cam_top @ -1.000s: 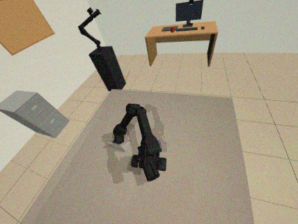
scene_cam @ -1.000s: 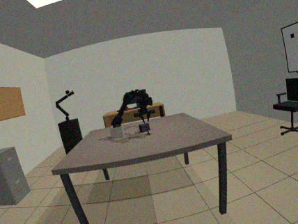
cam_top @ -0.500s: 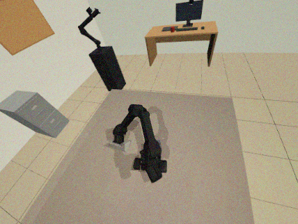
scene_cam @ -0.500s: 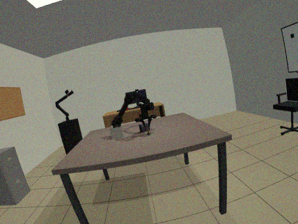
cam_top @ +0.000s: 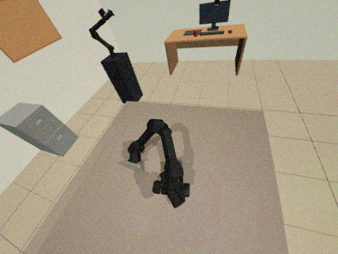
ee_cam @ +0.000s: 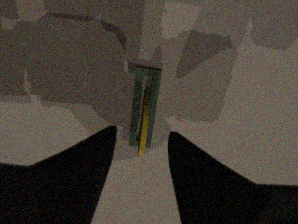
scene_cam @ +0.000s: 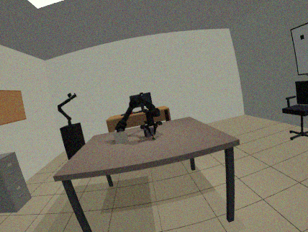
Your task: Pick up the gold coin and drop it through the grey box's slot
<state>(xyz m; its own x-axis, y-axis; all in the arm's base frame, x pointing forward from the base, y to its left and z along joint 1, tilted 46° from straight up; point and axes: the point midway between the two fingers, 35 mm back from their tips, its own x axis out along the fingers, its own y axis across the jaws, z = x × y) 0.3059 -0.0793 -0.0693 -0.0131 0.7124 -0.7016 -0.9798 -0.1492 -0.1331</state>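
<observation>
Now: the thin gold coin 2 cm below my gripper tip.
</observation>
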